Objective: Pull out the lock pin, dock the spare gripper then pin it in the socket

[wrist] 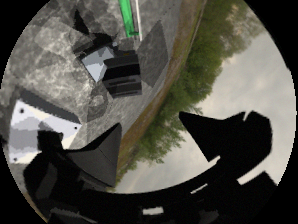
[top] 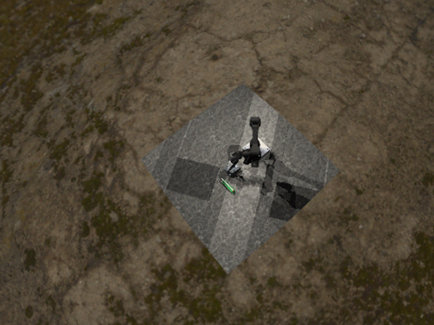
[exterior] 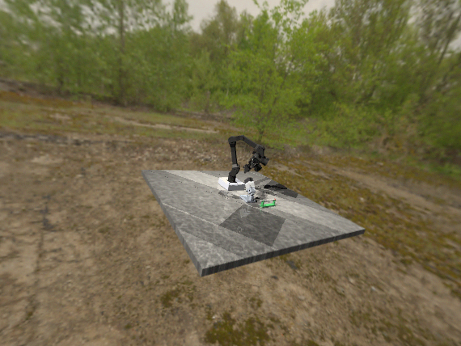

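My gripper tip is now 20 cm short of the green mount, 19 cm above it and 9 cm to the right of it. Also, from my gripper tip: spare gripper 10 cm below, 5 cm ahead; grey mount 16 cm below, 8 cm ahead.
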